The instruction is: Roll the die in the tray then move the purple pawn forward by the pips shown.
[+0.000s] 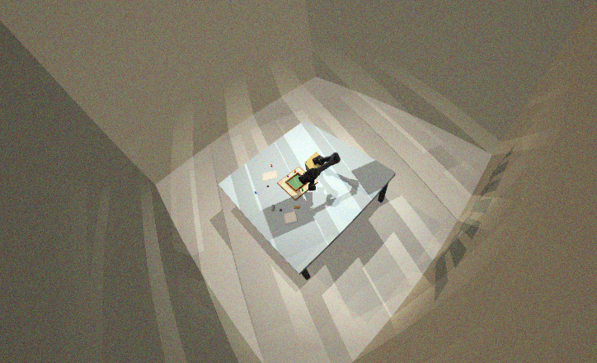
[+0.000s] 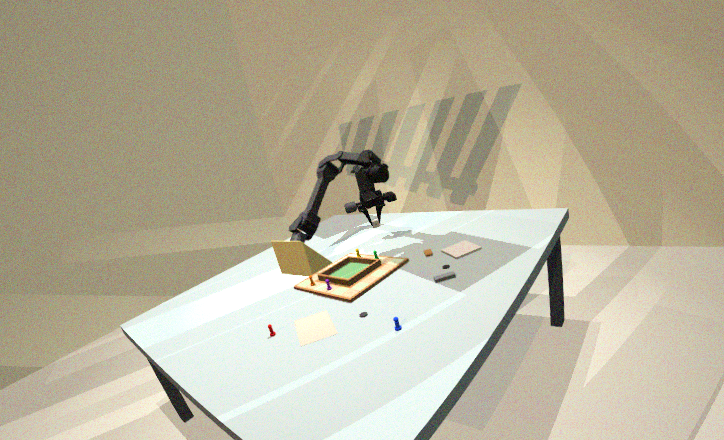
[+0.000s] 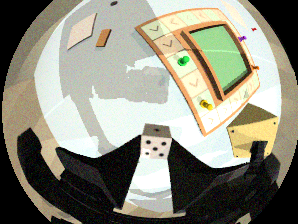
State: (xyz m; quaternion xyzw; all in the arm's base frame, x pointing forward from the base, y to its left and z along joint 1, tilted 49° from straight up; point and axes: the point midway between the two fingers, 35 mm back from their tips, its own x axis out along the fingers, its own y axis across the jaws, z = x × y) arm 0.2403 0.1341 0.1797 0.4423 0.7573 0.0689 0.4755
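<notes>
Right now the purple pawn is 320 mm to the right of my gripper tip, 80 mm below it and 60 mm ahead of it. Round my gripper tip: white die right at my gripper tip; yellow pawn 90 mm to the right, 80 mm below, 30 mm behind; green pawn 90 mm to the right, 80 mm below, 60 mm ahead.
</notes>
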